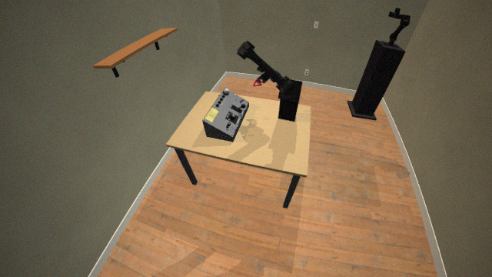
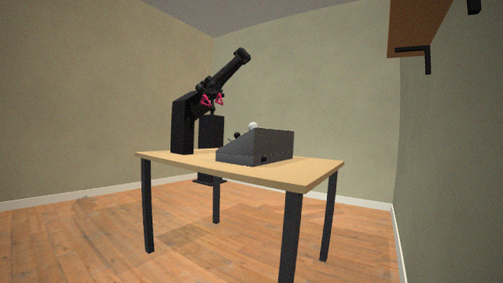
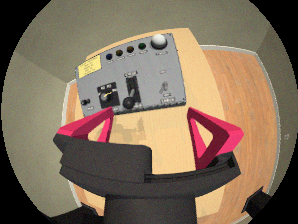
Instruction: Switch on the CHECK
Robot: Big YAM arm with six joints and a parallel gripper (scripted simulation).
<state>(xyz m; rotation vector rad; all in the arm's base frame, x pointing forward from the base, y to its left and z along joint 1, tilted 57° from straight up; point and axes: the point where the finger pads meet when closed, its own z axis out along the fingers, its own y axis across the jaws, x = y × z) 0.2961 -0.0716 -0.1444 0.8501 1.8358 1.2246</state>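
Now: the lever 200 mm below my hand, 130 mm ahead of it and 100 mm to the left of it. Round my hand: grey console: 230 mm below, 190 mm ahead, 150 mm to the left; then rotary selector: 210 mm below, 200 mm to the left, 170 mm ahead.
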